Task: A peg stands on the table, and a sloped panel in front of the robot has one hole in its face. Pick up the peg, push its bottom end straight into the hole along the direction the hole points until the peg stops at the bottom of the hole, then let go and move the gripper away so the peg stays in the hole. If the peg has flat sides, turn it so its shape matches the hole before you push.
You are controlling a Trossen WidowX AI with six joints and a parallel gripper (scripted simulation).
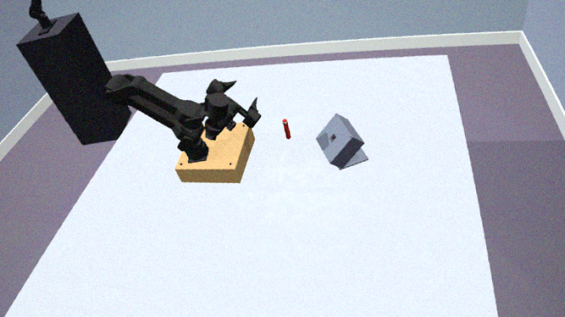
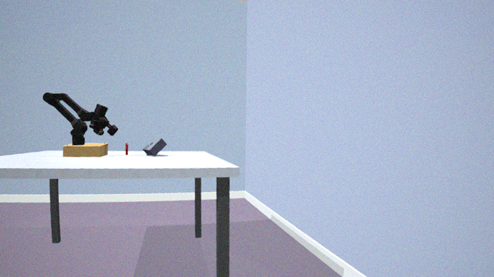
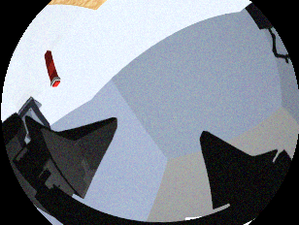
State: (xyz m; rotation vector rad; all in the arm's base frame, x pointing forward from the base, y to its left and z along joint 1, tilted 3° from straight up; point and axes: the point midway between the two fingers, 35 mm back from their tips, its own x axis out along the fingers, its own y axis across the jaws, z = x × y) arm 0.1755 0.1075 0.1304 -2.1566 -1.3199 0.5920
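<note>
Now: the peg 100 mm ahead of my gripper tip, 30 mm to the right of it and 150 mm below it. Also, from my gripper tip: sloped panel (270 mm ahead, 140 mm to the right, 150 mm below).
</note>
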